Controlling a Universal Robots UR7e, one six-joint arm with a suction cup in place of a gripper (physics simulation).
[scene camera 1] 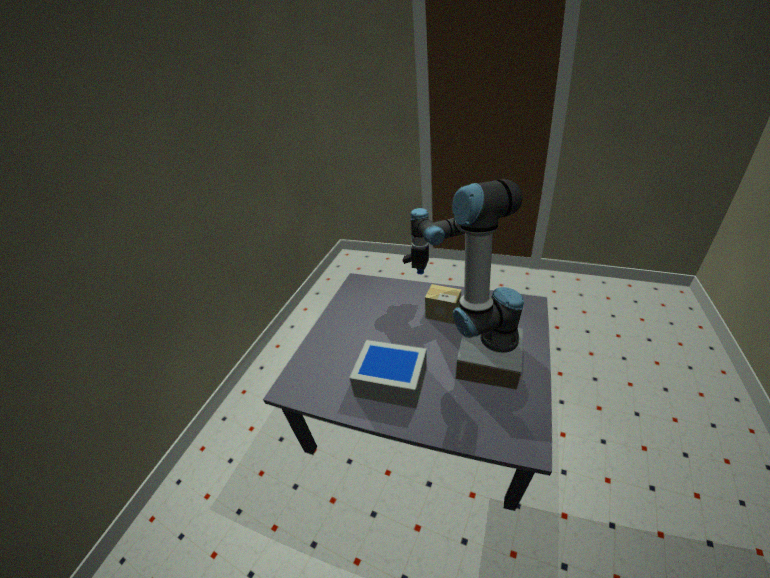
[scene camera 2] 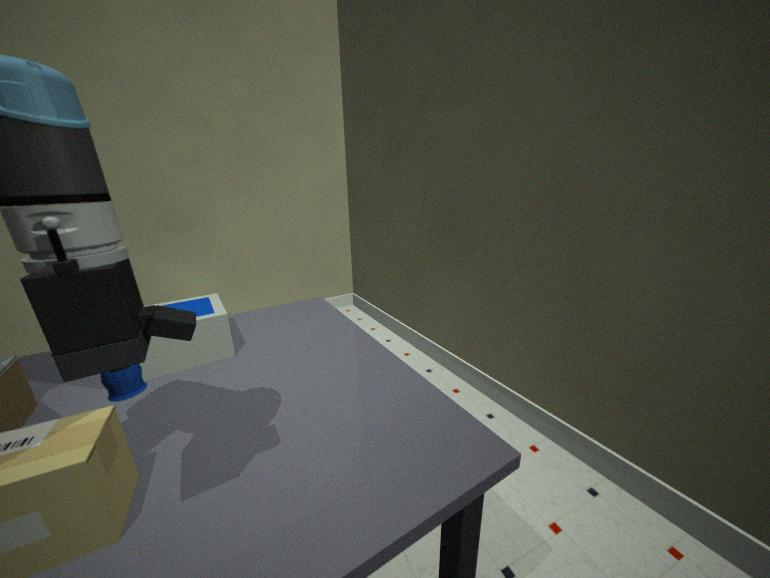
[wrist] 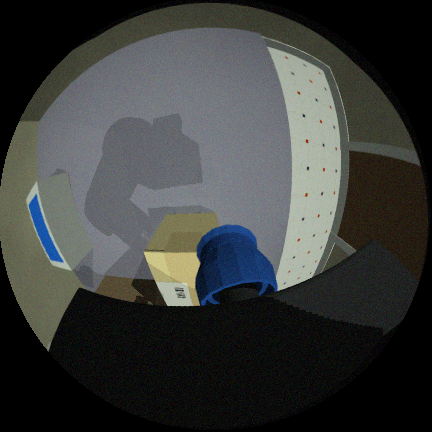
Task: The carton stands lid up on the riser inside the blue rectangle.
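Where they show: hand at its tool point: (scene camera 1: 420, 272) (scene camera 2: 128, 391) (wrist: 227, 251); arm's base at its link origin: (scene camera 1: 499, 338).
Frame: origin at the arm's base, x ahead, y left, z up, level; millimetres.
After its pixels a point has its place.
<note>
The carton (scene camera 1: 440, 306) @[x 267, y -182, z -15 mm] (scene camera 2: 68, 497) @[x 301, y -294, z -19 mm] (wrist: 175, 262) @[x 318, y -232, z 22 mm] is a yellow-tan box that stands on the table, with a pale barcode label on its upper face. Its left part is cut off in scene view 2. The riser (scene camera 1: 382, 390) @[x 409, y 309, z -29 mm] (scene camera 2: 192, 348) @[x 442, y 109, z -57 mm] (wrist: 62, 215) @[x 416, y 109, z -48 mm] is a pale grey block apart from the carton. The blue rectangle (scene camera 1: 389, 363) @[x 404, y 211, z 12 mm] (scene camera 2: 197, 306) @[x 474, y 214, z 12 mm] (wrist: 44, 230) @[x 407, y 165, z 12 mm] covers most of its top, and the carton is not on it. My gripper (scene camera 1: 420, 271) (scene camera 2: 126, 393) (wrist: 227, 237), a blue suction cup, points down in the air, higher than the carton's top. Nothing hangs from it.
The arm's base stands on a grey and brown pedestal (scene camera 1: 488, 369) @[x 35, y 152, z -16 mm] (scene camera 2: 13, 395) @[x 153, y 84, z -48 mm] (wrist: 117, 289) @[x 151, y 43, z -50 mm], close to the carton. The dark grey-purple table (scene camera 1: 329, 335) @[x 767, y 3, z -108 mm] (scene camera 2: 373, 423) @[x 693, y -313, z -108 mm] (wrist: 225, 100) @[x 553, y -352, z -108 mm] bears all of these. The arm's shadow falls on the table beside the carton.
</note>
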